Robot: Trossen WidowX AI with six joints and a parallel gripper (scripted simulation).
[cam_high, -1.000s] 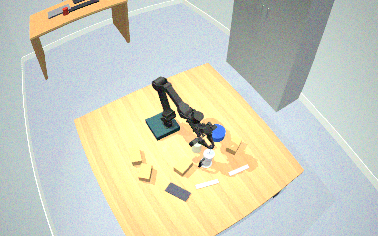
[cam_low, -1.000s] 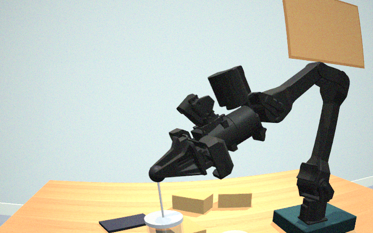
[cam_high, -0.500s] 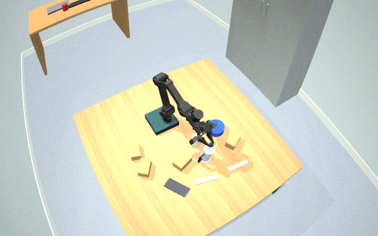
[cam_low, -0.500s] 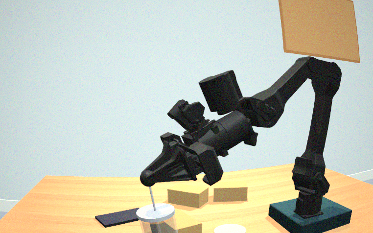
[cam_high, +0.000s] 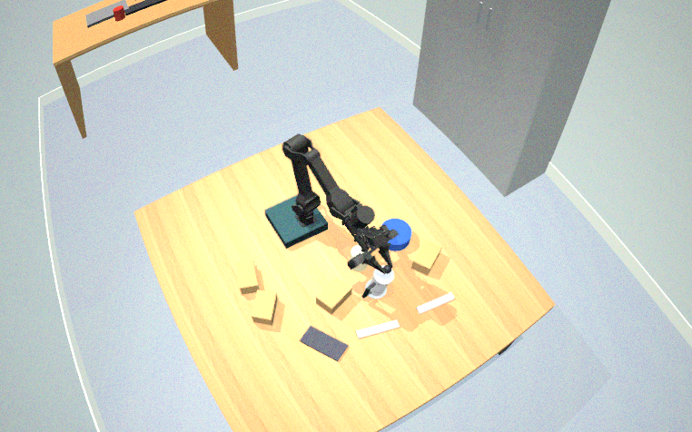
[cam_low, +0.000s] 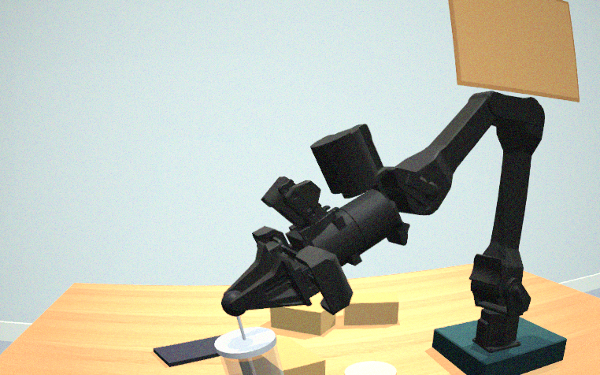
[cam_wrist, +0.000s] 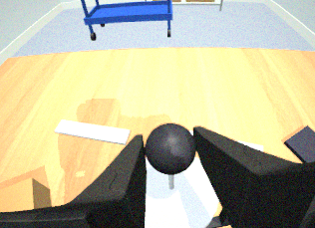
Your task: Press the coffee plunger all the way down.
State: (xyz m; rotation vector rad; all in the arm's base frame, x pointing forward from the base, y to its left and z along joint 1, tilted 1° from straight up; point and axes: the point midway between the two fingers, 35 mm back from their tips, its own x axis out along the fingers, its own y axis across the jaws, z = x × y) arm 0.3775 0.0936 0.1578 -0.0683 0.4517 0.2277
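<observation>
Now: gripper tip 2 cm past the coffee press, 2 cm to the left of it and 9 cm above it. Round my gripper tip: blue disc: 20 cm behind, 17 cm to the left, 16 cm below.
</observation>
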